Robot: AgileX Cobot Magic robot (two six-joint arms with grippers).
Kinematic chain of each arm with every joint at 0, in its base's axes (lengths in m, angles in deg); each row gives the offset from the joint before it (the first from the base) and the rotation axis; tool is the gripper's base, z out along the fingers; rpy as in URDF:
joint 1: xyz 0 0 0.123 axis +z
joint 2: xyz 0 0 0 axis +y
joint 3: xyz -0.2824 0 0.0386 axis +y
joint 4: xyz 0.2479 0 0.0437 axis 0.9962 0 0.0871
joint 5: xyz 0 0 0 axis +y
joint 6: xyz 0.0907 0 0.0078 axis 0.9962 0 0.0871
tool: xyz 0 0 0 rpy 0 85 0
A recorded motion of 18 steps. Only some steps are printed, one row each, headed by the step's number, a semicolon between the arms.
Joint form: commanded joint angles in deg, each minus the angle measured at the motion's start. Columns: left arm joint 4, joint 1, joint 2, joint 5, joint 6, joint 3; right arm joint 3, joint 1, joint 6, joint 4, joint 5, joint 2.
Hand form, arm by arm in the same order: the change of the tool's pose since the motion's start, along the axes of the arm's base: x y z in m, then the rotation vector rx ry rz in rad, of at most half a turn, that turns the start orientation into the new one. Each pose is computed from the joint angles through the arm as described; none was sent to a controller.
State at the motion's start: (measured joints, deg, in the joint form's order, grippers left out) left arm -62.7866 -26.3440 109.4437 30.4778 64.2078 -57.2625; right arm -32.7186 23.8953 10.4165 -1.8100 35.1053 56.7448
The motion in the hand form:
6: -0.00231 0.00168 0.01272 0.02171 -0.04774 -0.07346; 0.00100 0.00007 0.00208 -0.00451 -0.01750 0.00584
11: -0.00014 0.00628 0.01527 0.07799 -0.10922 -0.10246; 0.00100 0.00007 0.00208 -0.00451 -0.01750 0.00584
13: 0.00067 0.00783 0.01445 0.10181 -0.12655 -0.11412; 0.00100 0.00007 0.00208 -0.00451 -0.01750 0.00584
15: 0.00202 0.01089 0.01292 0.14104 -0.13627 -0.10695; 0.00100 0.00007 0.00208 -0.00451 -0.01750 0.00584
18: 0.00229 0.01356 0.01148 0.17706 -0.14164 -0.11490; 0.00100 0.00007 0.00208 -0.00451 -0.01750 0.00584
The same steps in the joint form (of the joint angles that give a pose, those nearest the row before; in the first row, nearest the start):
6: 4.56 0.05 -2.13 1.45 0.14 -0.42; -0.25 0.08 -0.03 -0.67 -0.45 -0.11
11: 9.16 0.15 -2.92 -0.68 -0.13 -0.42; -0.25 0.08 -0.03 -0.67 -0.45 -0.11
13: 11.07 0.15 -2.92 -1.44 -0.45 -0.42; -0.25 0.08 -0.03 -0.67 -0.45 -0.11
15: 15.14 0.15 -2.92 -2.71 -3.62 -0.42; -0.25 0.08 -0.03 -0.67 -0.45 -0.11
18: 19.17 0.15 -2.92 -3.15 -6.24 -0.42; -0.25 0.08 -0.03 -0.67 -0.45 -0.11

